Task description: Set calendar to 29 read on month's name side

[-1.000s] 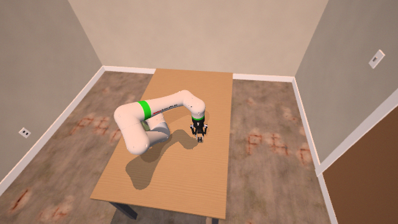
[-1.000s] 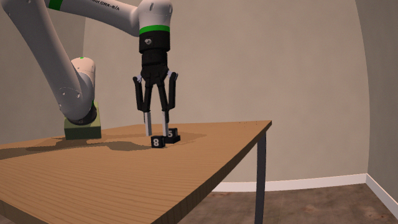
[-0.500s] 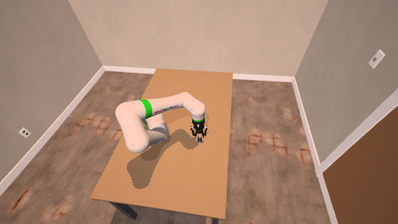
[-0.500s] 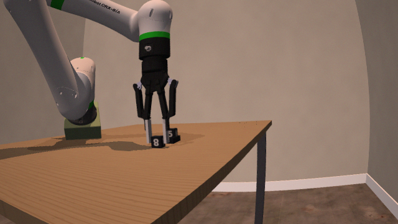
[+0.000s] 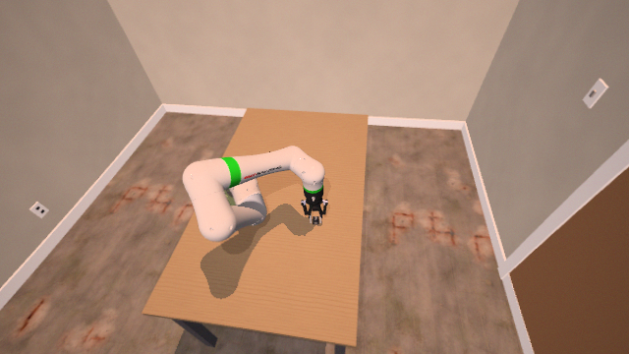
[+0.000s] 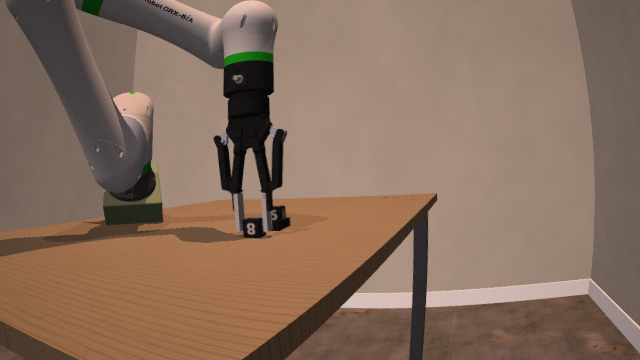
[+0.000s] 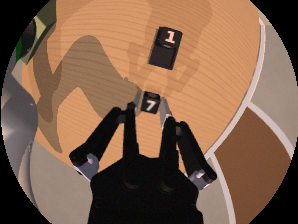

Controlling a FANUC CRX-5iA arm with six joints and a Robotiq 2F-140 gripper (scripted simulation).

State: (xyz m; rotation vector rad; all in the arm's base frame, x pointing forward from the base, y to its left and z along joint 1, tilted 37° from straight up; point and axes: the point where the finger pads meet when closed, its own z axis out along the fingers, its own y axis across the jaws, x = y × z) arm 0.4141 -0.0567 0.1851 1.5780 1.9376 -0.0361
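Right now the black calendar tray is 11 cm to the left of my hand, 3 cm below it and 1 cm behind it.
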